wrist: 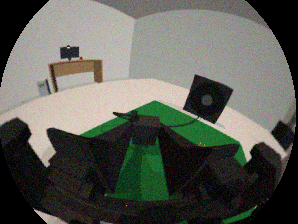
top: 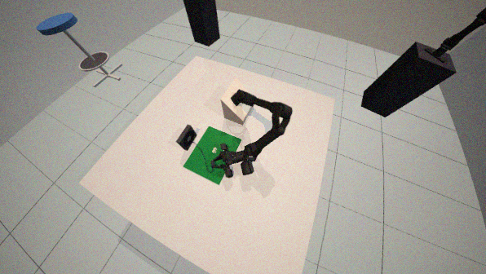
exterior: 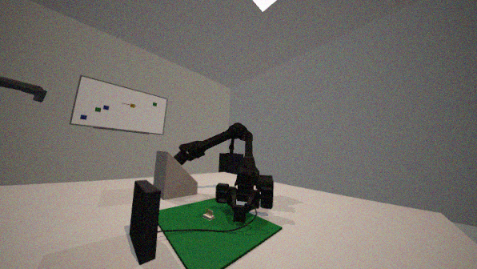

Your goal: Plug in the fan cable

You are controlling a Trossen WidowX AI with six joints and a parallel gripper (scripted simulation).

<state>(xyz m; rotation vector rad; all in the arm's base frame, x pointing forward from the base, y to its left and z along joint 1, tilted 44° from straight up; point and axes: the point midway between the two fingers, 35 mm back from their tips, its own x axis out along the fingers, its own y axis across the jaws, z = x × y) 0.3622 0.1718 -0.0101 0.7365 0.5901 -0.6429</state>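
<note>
Right now my gripper tip is 7 cm past the green board, 5 cm to the left of it and 5 cm above it. The rest, counted from my gripper tip: pale four-pin header (8 cm behind, 5 cm to the right, 4 cm below); then black plug (1 cm below); then black fan (5 cm behind, 21 cm to the right, 2 cm above).
</note>
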